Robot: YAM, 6 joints.
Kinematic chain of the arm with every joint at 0, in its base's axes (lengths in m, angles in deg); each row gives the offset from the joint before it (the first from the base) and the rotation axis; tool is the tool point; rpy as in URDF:
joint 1: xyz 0 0 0.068 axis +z
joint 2: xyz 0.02 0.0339 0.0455 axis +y
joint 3: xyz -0.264 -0.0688 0 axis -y
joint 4: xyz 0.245 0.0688 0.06 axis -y
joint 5: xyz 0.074 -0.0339 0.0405 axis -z
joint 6: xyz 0.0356 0 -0.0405 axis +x
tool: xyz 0 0 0 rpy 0 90 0
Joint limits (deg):
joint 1: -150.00..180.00
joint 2: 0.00..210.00
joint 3: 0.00..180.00
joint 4: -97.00..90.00
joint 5: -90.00..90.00
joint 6: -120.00..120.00
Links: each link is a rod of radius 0.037 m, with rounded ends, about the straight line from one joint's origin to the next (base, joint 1, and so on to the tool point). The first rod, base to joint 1, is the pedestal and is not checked.
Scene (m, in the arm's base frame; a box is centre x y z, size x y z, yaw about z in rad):
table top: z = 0
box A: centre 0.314 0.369 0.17 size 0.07 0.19 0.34 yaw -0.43
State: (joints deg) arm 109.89 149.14 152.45 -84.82 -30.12 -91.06
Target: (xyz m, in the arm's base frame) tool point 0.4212 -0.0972 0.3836
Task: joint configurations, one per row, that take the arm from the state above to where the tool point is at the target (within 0.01 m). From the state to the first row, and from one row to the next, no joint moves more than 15 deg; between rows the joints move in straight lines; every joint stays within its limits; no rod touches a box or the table.
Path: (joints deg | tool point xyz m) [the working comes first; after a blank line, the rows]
Joints at the target: -14.68 130.83 158.12 -89.96 -20.89 -91.06
Straight joint move there: touches box A.

1: 97.53 146.65 156.26 -76.99 -28.24 -91.06 | -0.0839 0.5060 0.2614
2: 85.18 144.16 160.07 -69.16 -26.36 -91.06 | 0.0277 0.5160 0.3081
3: 72.82 141.67 163.88 -61.34 -24.49 -91.06 | 0.1377 0.4952 0.3582
4: 60.47 139.18 167.69 -53.51 -22.61 -91.06 | 0.2362 0.4447 0.4106
5: 48.11 136.69 171.50 -45.68 -20.73 -91.06 | 0.3140 0.3690 0.4635
6: 35.56 135.52 168.82 -54.54 -20.76 -91.06 | 0.3833 0.2895 0.4443
7: 23.00 134.34 166.15 -63.39 -20.79 -91.06 | 0.4300 0.1962 0.4263
8: 10.44 133.17 163.47 -72.25 -20.82 -91.06 | 0.4517 0.0961 0.4097
9: -2.12 132.00 160.79 -81.10 -20.85 -91.06 | 0.4482 -0.0039 0.3954
10: -14.68 130.83 158.12 -89.96 -20.89 -91.06 | 0.4212 -0.0972 0.3836

